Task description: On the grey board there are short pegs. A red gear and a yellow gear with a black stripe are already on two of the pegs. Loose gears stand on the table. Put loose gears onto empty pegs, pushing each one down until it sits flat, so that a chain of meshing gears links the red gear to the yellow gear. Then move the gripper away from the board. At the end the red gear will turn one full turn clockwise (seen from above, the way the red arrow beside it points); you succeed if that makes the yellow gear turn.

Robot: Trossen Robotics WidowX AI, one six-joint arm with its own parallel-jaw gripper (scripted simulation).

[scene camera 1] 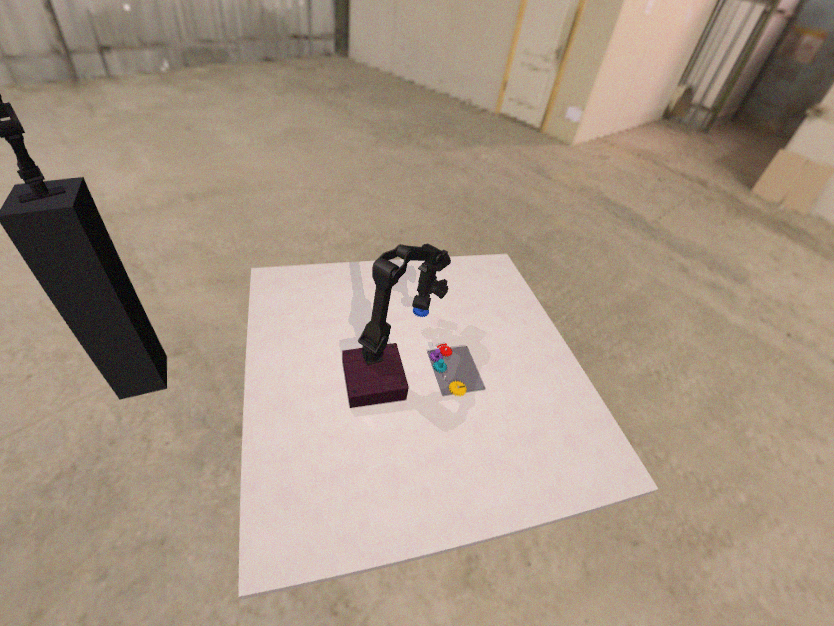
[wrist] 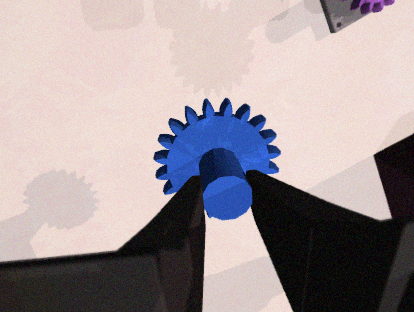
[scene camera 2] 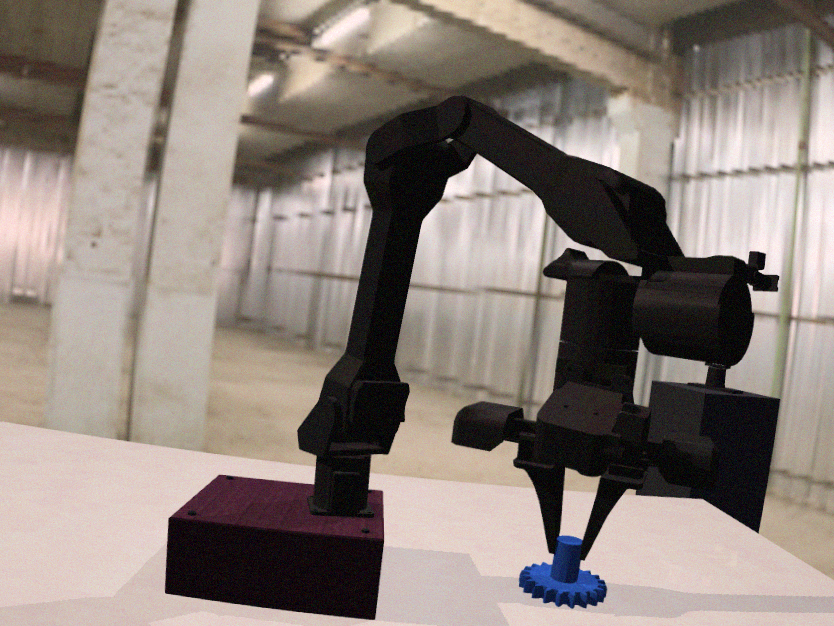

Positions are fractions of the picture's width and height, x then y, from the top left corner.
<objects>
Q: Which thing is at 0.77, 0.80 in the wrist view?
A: My gripper.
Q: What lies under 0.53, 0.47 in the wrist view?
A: A blue gear.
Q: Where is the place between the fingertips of my gripper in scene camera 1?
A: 0.51, 0.49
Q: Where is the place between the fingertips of my gripper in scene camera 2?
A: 0.68, 0.89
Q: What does my gripper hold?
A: A blue gear.
</objects>
